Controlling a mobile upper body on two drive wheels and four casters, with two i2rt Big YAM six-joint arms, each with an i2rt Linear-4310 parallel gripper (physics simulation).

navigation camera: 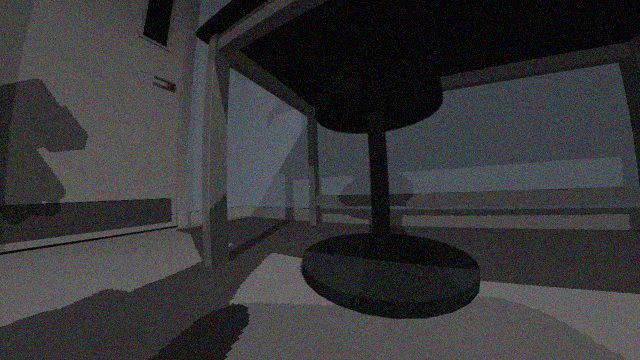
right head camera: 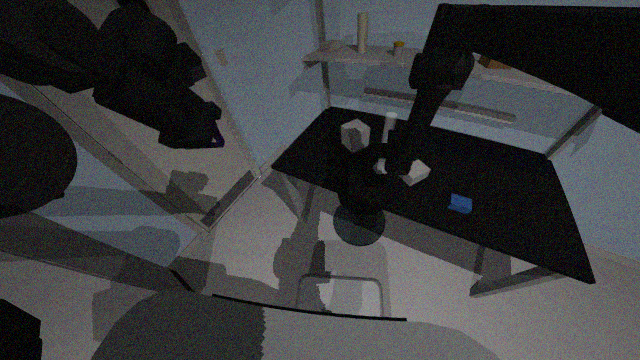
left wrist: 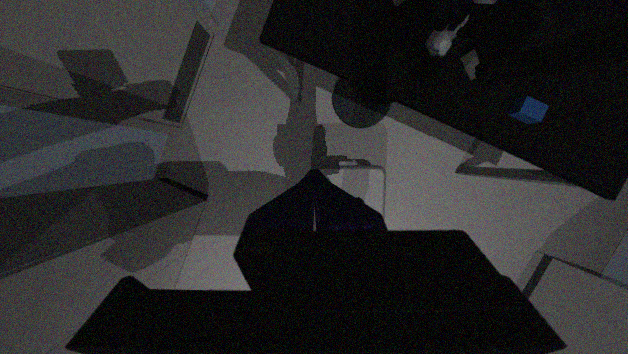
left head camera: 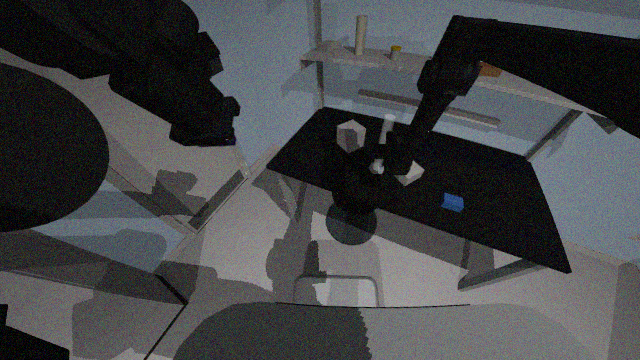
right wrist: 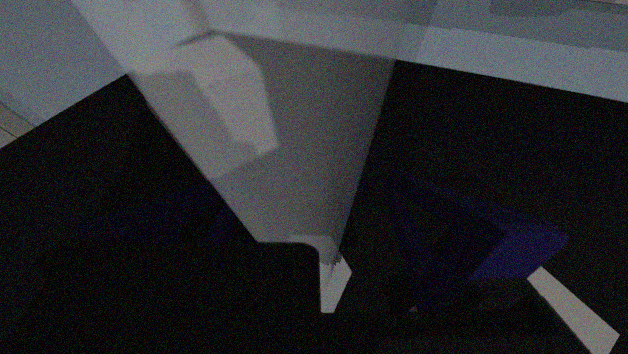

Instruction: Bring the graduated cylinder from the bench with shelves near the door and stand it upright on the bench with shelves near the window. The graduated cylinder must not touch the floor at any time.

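Places are measured from the left arm's base along level axes (x right, y ahead, z up), in centimetres.
Where they show: left gripper, fingertip midpoint: (right head camera: 223, 144) (left wrist: 314, 176) (left head camera: 234, 142); right gripper, fingertip midpoint: (right wrist: 313, 177).
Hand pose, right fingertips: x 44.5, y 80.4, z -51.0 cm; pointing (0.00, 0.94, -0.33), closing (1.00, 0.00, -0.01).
After its pixels a point has its place.
The pale translucent graduated cylinder (left head camera: 387, 129) @[z -37.7, x 43.3, y 75.0 cm] (right head camera: 389, 126) @[z -36.9, x 43.2, y 75.0 cm] (right wrist: 310, 150) stands upright on the black-topped bench with shelves (left head camera: 505, 205) @[z -64.8, x 107.8, y 53.2 cm] (right head camera: 525, 205) @[z -64.8, x 111.3, y 54.3 cm] (right wrist: 500, 130) @[z -64.8, x 77.5, y 99.5 cm]; its light base (left wrist: 440, 44) @[z -61.6, x 42.7, y 75.0 cm] shows in the left wrist view. My right gripper (right wrist: 313, 177) @[z -51.0, x 44.5, y 80.4 cm] is open and low over the bench. In the right wrist view, the cylinder rises between its spread fingers, and the left finger's dark body hides part of the base. My left gripper (left head camera: 231, 142) @[z -13.1, x 0.0, y 35.0 cm] (right head camera: 218, 143) @[z -13.1, x 0.0, y 35.0 cm] (left wrist: 314, 176) @[z -13.1, x 0.0, y 35.0 cm] is shut and empty, out over the floor left of the bench.
A pale faceted block (left head camera: 351, 135) @[z -52.2, x 29.7, y 90.2 cm] (right head camera: 355, 134) @[z -52.2, x 30.0, y 90.6 cm] is left of the cylinder, another pale block (left head camera: 412, 173) @[z -59.0, x 59.8, y 68.7 cm] right, and a blue block (left head camera: 453, 202) @[z -60.8, x 76.1, y 52.5 cm] (left wrist: 532, 110) @[z -60.8, x 76.2, y 53.3 cm] farther right. A shelf (left head camera: 345, 59) @[z -19.1, x 25.7, y 110.5 cm] hangs behind. A round stool (navigation camera: 390, 285) @[z -138.0, x 33.8, y 66.5 cm] stands beneath the bench; a door (navigation camera: 110, 125) @[z -82.7, x -90.5, y 101.6 cm] is left.
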